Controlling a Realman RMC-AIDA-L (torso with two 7-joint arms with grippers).
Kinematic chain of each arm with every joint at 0, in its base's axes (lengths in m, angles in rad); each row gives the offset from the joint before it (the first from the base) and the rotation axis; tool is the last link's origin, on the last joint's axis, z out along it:
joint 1: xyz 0 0 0.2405 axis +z
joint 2: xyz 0 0 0 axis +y
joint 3: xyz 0 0 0.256 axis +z
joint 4: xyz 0 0 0 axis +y
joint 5: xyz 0 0 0.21 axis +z
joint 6: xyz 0 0 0 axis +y
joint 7: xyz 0 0 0.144 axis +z
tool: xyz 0 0 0
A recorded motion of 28 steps. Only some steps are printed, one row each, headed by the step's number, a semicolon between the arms.
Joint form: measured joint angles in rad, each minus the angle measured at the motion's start. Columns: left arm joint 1, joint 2, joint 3, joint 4, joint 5, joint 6, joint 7; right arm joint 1, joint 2, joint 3, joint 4, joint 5, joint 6, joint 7.
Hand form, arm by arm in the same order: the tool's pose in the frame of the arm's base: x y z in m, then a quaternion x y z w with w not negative. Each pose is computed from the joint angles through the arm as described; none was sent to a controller.
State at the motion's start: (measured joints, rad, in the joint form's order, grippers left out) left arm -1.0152 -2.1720 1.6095 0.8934 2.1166 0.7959 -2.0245; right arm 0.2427 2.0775 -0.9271 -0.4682 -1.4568 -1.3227 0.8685
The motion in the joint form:
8: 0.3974 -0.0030 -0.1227 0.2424 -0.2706 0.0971 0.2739; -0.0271 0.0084 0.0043 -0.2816 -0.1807 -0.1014 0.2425
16: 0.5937 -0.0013 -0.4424 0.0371 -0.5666 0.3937 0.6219; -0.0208 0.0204 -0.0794 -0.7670 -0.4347 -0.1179 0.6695
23: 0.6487 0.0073 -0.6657 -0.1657 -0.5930 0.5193 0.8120; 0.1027 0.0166 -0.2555 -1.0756 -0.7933 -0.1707 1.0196
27: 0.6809 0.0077 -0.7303 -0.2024 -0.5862 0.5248 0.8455; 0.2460 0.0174 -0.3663 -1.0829 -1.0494 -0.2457 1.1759
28: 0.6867 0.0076 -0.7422 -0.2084 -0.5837 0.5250 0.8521; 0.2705 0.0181 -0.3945 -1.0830 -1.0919 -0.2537 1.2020
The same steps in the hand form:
8: -0.0804 0.3855 -0.0631 -0.95810 -0.04957 -0.18553 0.21253; 0.3120 0.2790 0.0083 -0.91415 0.17520 0.25336 0.26354
16: -0.1873 0.3562 -0.0249 -0.91525 -0.14948 -0.30283 0.21971; 0.2584 0.3068 0.0465 -0.94972 0.14851 0.14919 0.23176
23: -0.2517 0.3305 -0.0146 -0.88361 -0.19671 -0.33368 0.26307; 0.1945 0.3300 0.0466 -0.97331 0.10342 -0.01260 0.20450
27: -0.2735 0.3203 -0.0105 -0.86997 -0.22115 -0.33263 0.28913; 0.1714 0.3442 0.0305 -0.97036 0.09187 -0.13298 0.17964
28: -0.2775 0.3184 -0.0098 -0.86765 -0.22517 -0.33167 0.29406; 0.1662 0.3465 0.0270 -0.96795 0.08603 -0.15411 0.17865

